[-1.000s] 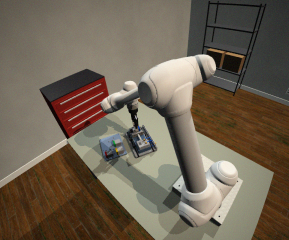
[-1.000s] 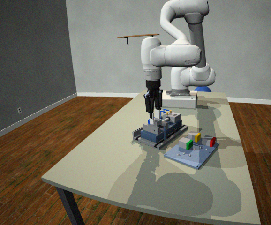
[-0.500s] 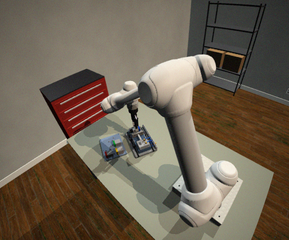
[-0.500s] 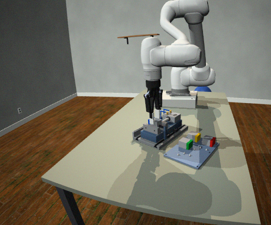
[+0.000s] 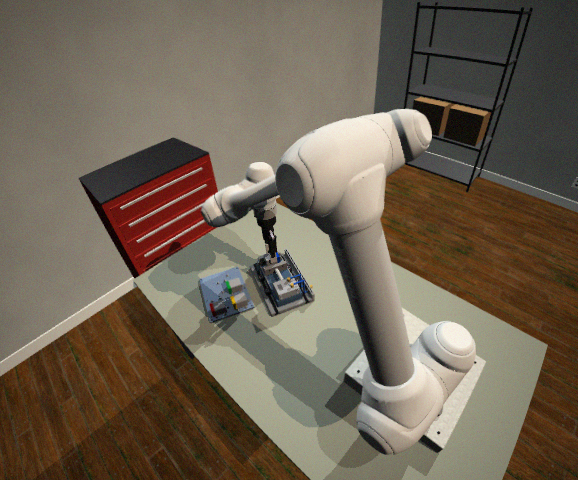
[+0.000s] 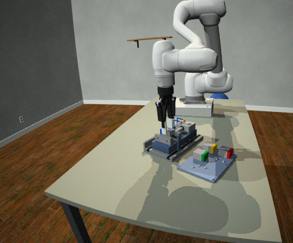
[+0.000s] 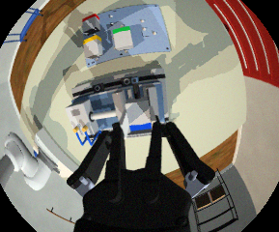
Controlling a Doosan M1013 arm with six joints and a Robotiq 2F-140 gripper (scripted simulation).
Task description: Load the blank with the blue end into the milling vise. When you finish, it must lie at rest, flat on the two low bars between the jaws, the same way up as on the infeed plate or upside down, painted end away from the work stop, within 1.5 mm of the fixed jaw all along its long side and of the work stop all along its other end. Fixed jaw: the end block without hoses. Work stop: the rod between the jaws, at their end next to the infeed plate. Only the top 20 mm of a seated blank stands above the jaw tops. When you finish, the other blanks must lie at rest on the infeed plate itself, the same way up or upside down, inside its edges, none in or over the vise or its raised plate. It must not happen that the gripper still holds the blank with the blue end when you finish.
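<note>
Now: hand 3 cm above the blue-ended blank. Also, from my hand: green-ended blank 8 cm ahead, 17 cm to the left, 11 cm below; then yellow-ended blank 22 cm to the left, 11 cm below; then infeed plate 10 cm ahead, 21 cm to the left, 13 cm below.
</note>
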